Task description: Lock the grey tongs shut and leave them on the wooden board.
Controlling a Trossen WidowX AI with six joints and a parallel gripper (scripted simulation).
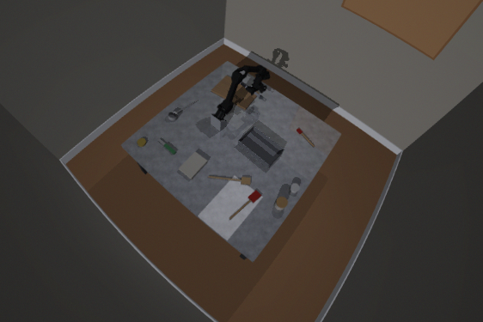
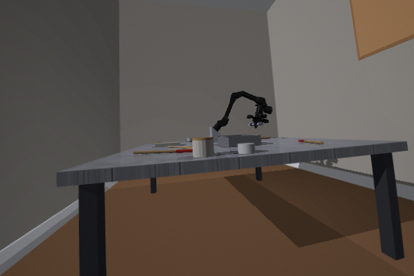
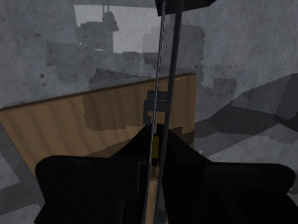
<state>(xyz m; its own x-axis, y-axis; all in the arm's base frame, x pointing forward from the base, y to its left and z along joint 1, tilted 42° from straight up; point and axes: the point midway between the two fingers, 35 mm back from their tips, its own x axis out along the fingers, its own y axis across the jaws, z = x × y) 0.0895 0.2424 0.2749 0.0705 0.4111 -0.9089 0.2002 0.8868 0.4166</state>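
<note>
Now: gripper tip 17 cm past the wooden board, 9 cm above it and 3 cm to the right of it. From my gripper tip the other things lie so: green-handled tool 74 cm to the right, 31 cm behind, 9 cm below; beige block 76 cm to the right, 9 cm below, 3 cm behind; roasting tin 35 cm to the right, 30 cm ahead, 7 cm below.
</note>
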